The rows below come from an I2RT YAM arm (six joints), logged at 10 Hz.
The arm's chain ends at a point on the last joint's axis. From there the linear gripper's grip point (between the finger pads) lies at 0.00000 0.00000 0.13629 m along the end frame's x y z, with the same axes.
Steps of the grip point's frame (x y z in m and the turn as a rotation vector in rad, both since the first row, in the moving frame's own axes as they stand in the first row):
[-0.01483 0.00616 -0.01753 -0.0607 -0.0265 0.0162]
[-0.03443 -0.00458 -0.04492 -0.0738 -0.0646 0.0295]
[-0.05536 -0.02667 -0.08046 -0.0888 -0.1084 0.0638]
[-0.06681 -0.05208 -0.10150 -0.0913 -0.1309 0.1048]
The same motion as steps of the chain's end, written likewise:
[-0.01115 -0.00208 -0.01723 -0.0607 -0.0265 0.0162]
[-0.02549 -0.01449 -0.04427 -0.0738 -0.0646 0.0295]
[-0.04026 -0.03825 -0.07912 -0.0888 -0.1084 0.0638]
[-0.04843 -0.06352 -0.09977 -0.0913 -0.1309 0.1048]

